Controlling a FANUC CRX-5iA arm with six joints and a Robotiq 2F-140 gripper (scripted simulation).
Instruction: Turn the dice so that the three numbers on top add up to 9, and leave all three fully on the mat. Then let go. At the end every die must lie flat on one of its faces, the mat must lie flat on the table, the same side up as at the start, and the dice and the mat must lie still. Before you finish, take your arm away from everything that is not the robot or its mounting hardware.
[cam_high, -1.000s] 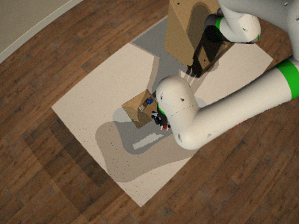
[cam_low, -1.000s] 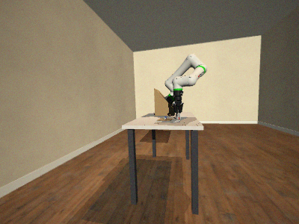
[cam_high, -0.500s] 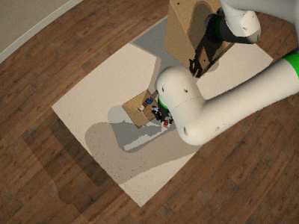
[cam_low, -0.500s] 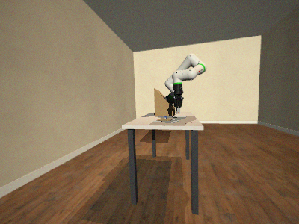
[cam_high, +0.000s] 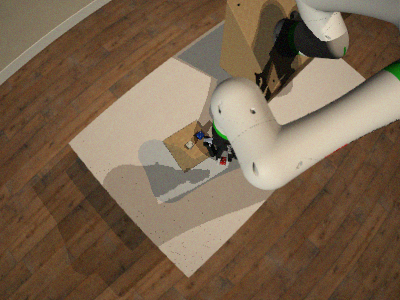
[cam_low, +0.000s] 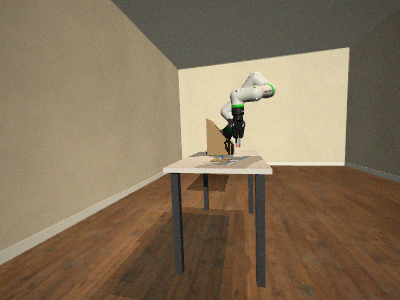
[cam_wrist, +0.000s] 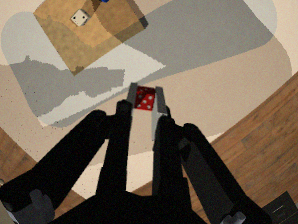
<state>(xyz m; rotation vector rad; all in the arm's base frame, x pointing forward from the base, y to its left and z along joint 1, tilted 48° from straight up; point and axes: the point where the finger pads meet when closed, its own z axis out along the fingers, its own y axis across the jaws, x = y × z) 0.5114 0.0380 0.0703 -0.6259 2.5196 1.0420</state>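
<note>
Right now my hand is 14 cm to the left of the white die, 12 cm above it and 1 cm past it. Also, from my hand: mat: 14 cm to the right, 13 cm below, 1 cm behind; blue die: 13 cm to the right, 12 cm below, 6 cm behind; red die: 2 cm below.
</note>
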